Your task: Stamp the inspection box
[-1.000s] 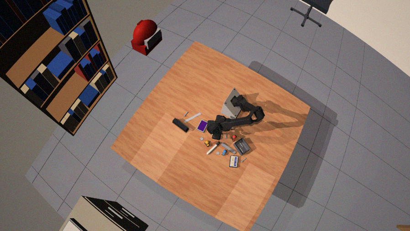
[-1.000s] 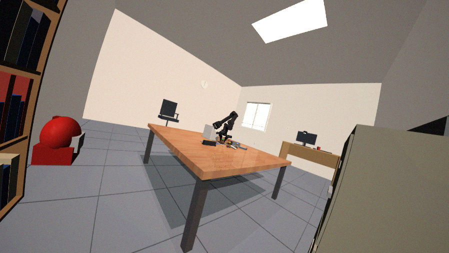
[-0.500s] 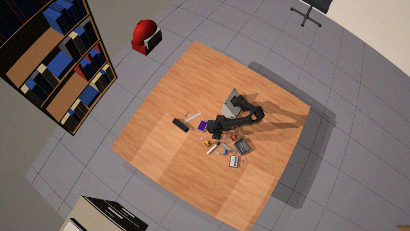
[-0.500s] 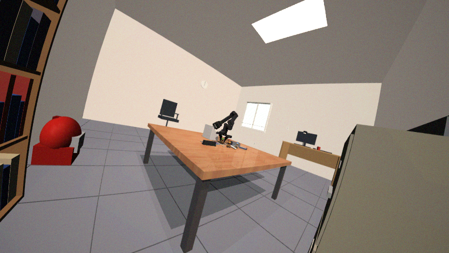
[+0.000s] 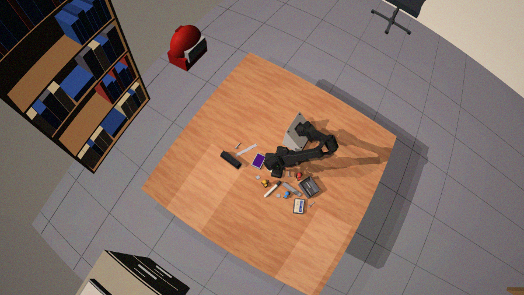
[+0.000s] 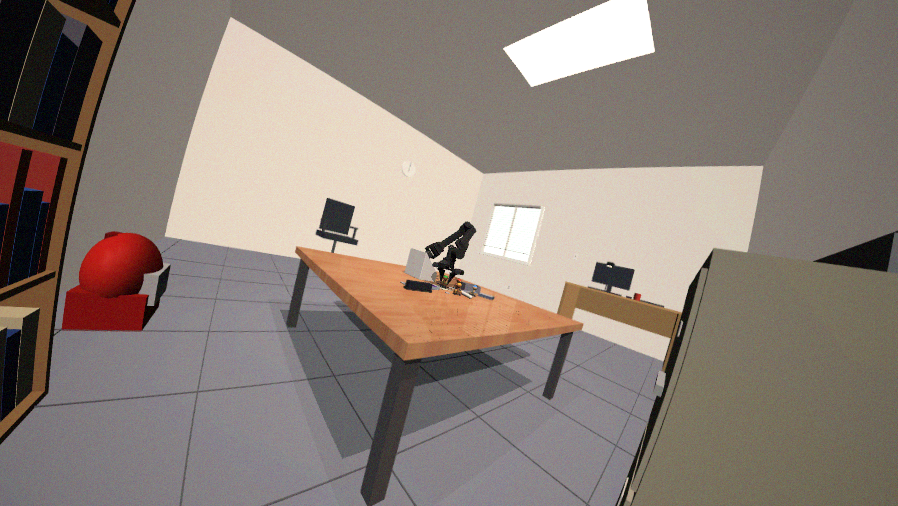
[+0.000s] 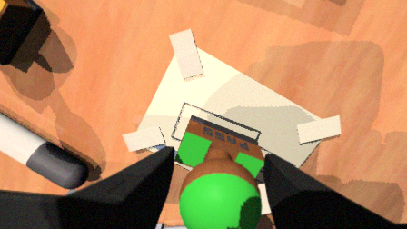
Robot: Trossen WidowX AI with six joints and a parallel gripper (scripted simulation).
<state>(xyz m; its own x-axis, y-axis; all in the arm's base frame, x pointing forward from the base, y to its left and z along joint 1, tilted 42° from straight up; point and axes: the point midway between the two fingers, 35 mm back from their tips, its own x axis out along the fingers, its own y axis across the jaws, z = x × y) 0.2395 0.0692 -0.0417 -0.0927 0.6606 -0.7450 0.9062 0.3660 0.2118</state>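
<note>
Right now the cream card is 30 mm below my gripper tip and 10 mm behind it. Also, from my gripper tip: purple ink pad: 120 mm to the right, 30 mm below, 30 mm ahead; then yellow stamp: 130 mm ahead, 10 mm below; then white marker: 110 mm ahead, 60 mm to the left, 20 mm below.
</note>
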